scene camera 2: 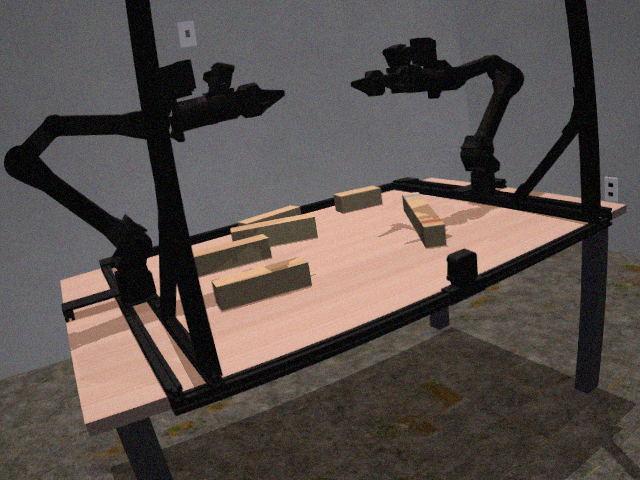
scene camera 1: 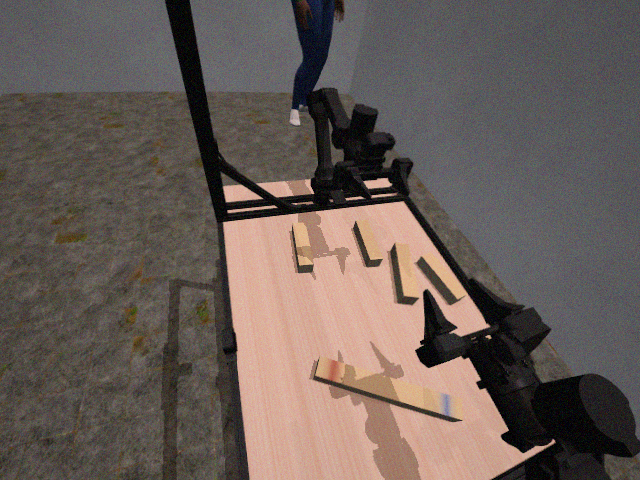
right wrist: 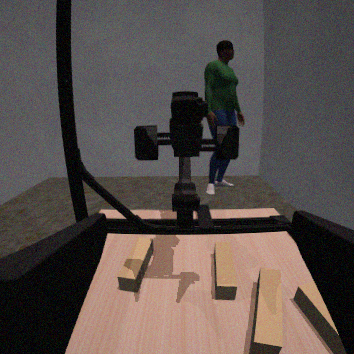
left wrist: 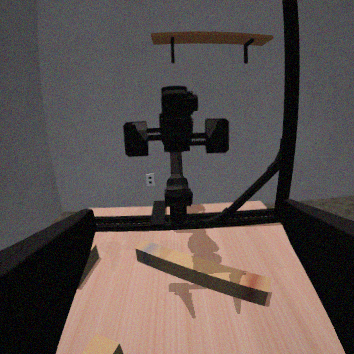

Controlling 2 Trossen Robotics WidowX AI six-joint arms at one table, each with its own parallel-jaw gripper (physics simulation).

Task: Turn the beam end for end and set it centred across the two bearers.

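Places are measured from the left arm's base along level axes (x ahead, y left, z up), in metres.
Pixels of known places: left gripper, between the fingertips: (scene camera 2: 274, 94) (scene camera 1: 389, 196) (right wrist: 187, 146) (left wrist: 188, 214); right gripper, between the fingertips: (scene camera 2: 362, 82) (scene camera 1: 448, 284) (right wrist: 201, 222) (left wrist: 177, 141); left arm's base, origin of its link: (scene camera 2: 138, 298) (scene camera 1: 320, 200) (right wrist: 184, 223); right arm's base, origin of its link: (scene camera 2: 484, 193) (left wrist: 178, 218).
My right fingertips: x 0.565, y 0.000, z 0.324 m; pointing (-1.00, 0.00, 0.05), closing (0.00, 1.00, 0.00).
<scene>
For each thing: its top centre in the pictures, then the offset to it from my right fingertips.
- long beam, centre of its top: (scene camera 2: 420, 207) (left wrist: 196, 263) (scene camera 1: 389, 387) dz -0.299, dx +0.090, dy -0.037 m
- block, centre of its top: (scene camera 2: 357, 191) (left wrist: 76, 256) dz -0.296, dx +0.117, dy +0.268 m
The long beam (scene camera 1: 413, 395) (scene camera 2: 421, 211) (left wrist: 200, 275) lies on the table, red-banded end nearer the viewer and blue-banded end farther in scene camera 2. Plain wooden blocks lie apart from it: one (scene camera 1: 302, 246) (scene camera 2: 261, 290) (right wrist: 135, 267), a second (scene camera 1: 367, 242) (scene camera 2: 232, 255) (right wrist: 225, 270), a third (scene camera 1: 404, 272) (scene camera 2: 273, 234) (right wrist: 268, 310) and a slanted one (scene camera 1: 440, 277) (right wrist: 317, 315). I cannot tell which two are the bearers. My left gripper (scene camera 1: 385, 195) (scene camera 2: 283, 93) (right wrist: 187, 146) and right gripper (scene camera 1: 449, 286) (scene camera 2: 352, 83) (left wrist: 176, 135) are open and empty, high above the table.
Another block (scene camera 2: 357, 200) (left wrist: 90, 267) lies near the far table edge in scene camera 2. A dark frame post (scene camera 1: 193, 103) (scene camera 2: 165, 180) rises at the table's side. A small black box (scene camera 2: 461, 266) sits on the near rail. A person (right wrist: 222, 90) stands beyond the table.
</scene>
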